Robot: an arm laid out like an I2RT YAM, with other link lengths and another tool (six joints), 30 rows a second.
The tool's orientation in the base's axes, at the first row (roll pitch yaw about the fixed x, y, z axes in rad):
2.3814, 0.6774, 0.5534
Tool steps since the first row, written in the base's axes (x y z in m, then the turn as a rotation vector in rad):
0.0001, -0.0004, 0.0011, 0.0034, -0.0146, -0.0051
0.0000, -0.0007, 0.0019, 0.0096, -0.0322, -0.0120
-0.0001, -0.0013, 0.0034, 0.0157, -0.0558, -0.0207
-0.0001, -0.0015, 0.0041, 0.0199, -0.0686, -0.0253
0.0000, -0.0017, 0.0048, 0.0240, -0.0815, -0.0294
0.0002, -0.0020, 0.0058, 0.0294, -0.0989, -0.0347
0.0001, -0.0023, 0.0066, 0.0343, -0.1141, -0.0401
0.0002, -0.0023, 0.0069, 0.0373, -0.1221, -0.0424
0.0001, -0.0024, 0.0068, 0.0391, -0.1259, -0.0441
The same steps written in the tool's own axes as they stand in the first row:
-0.0008, 0.0008, -0.0003, -0.0005, 0.0055, 0.0148
-0.0015, 0.0013, -0.0005, 0.0007, 0.0133, 0.0331
-0.0027, 0.0023, -0.0008, 0.0005, 0.0224, 0.0573
-0.0033, 0.0027, -0.0011, 0.0010, 0.0280, 0.0704
-0.0037, 0.0032, -0.0013, 0.0010, 0.0339, 0.0833
-0.0043, 0.0040, -0.0016, 0.0007, 0.0419, 0.1005
-0.0050, 0.0045, -0.0018, 0.0011, 0.0486, 0.1159
-0.0051, 0.0048, -0.0020, 0.0013, 0.0527, 0.1238
-0.0052, 0.0047, -0.0019, 0.0020, 0.0546, 0.1278

